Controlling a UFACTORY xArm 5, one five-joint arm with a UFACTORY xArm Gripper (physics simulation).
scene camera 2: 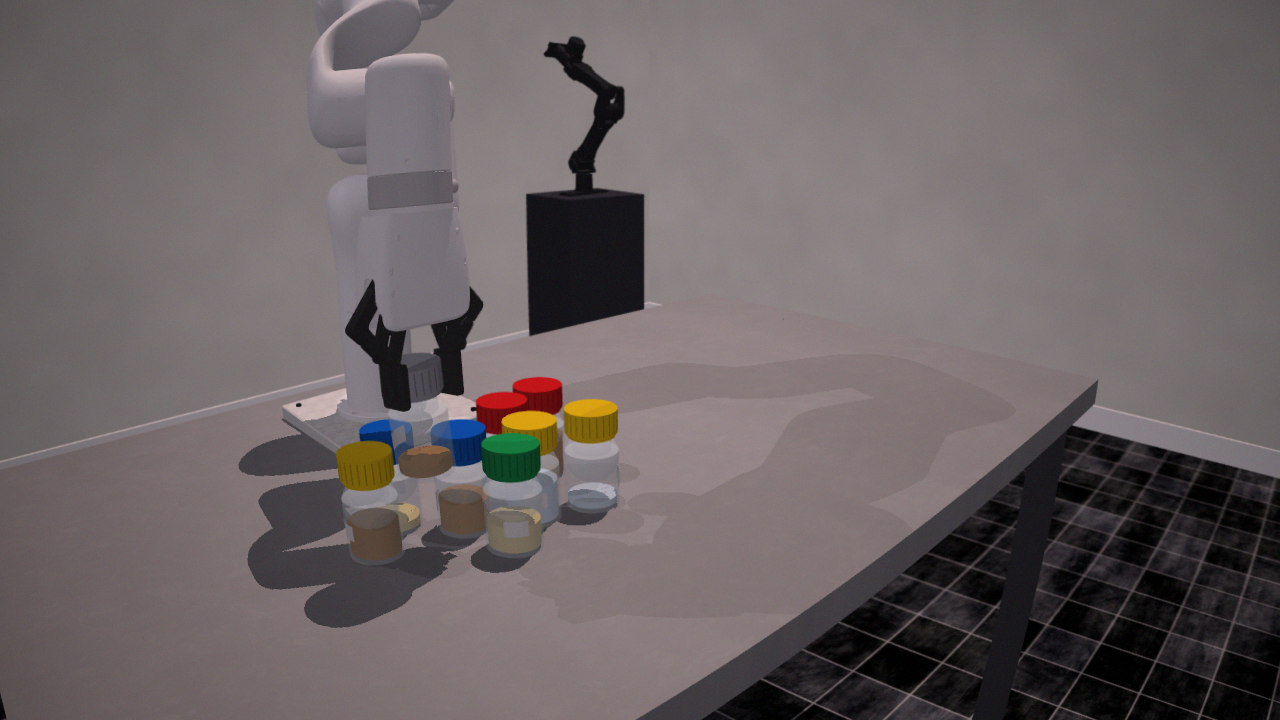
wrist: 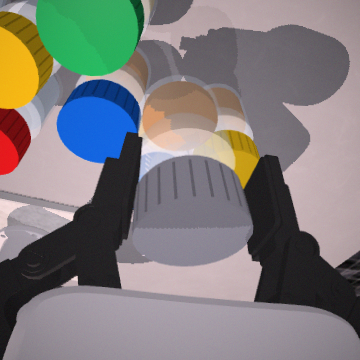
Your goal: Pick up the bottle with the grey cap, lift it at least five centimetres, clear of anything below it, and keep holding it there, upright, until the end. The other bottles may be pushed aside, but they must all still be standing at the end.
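Frame: origin at the arm's base, x left, y back, z up, level; metres.
Where they show: gripper, fingertip midpoint: (scene camera 2: 424, 401) (wrist: 196, 164); arm's base, link origin: (scene camera 2: 381, 406).
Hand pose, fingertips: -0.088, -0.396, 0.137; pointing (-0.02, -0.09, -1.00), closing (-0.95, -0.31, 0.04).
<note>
Each offset is from my fingertips to the top centre of the thing, as dx, dy, dz. "*": to the spot under its first point. Level surfaces: height alone.
The grey-capped bottle {-0.001, +0.015, +0.035} (scene camera 2: 422, 377) (wrist: 192, 200), clear with brown contents at its base, hangs upright in the air. In the scene view its base is at about the height of the neighbouring caps. My gripper (scene camera 2: 425, 391) (wrist: 196, 164) is shut on it, one black finger on each side of the grey cap. The other bottles stand upright on the table: yellow-capped {-0.052, +0.037, -0.050} (scene camera 2: 365, 465) (wrist: 247, 160), blue-capped {+0.049, +0.044, -0.050} (scene camera 2: 458, 443) (wrist: 97, 122) and green-capped {+0.073, -0.020, -0.048} (scene camera 2: 511, 458) (wrist: 90, 35) ones are nearest. Another blue cap {-0.013, +0.083, -0.050} (scene camera 2: 380, 437) is partly hidden.
Two red-capped bottles, one in front {* +0.110, +0.073, -0.052} (scene camera 2: 499, 411) and one behind (scene camera 2: 537, 394), and two more yellow-capped bottles, one in the middle (scene camera 2: 529, 433) and one at the right (scene camera 2: 590, 420), stand in the same cluster. The table {dz -0.155} (scene camera 2: 716, 546) has its edge at the right. A black arm stands on a pedestal (scene camera 2: 585, 259) behind.
</note>
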